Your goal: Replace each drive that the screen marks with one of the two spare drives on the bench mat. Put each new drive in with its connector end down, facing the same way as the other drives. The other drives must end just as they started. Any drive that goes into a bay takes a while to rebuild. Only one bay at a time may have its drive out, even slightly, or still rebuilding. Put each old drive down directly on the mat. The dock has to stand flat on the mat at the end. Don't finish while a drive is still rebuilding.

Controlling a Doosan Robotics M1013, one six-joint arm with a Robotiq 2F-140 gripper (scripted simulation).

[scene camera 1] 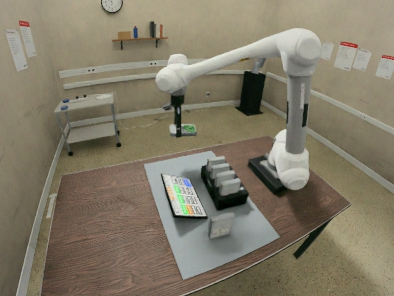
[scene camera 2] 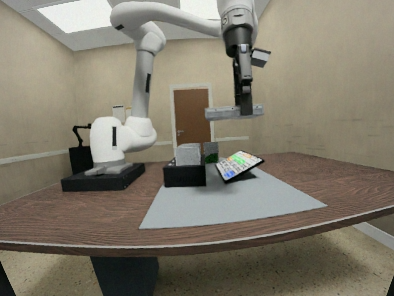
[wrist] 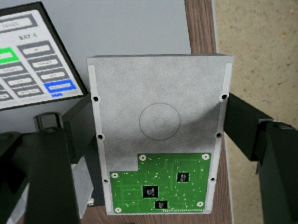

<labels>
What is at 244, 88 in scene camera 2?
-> The gripper.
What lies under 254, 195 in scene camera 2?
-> A grey mat.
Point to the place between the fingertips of the gripper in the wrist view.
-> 158, 105
</labels>
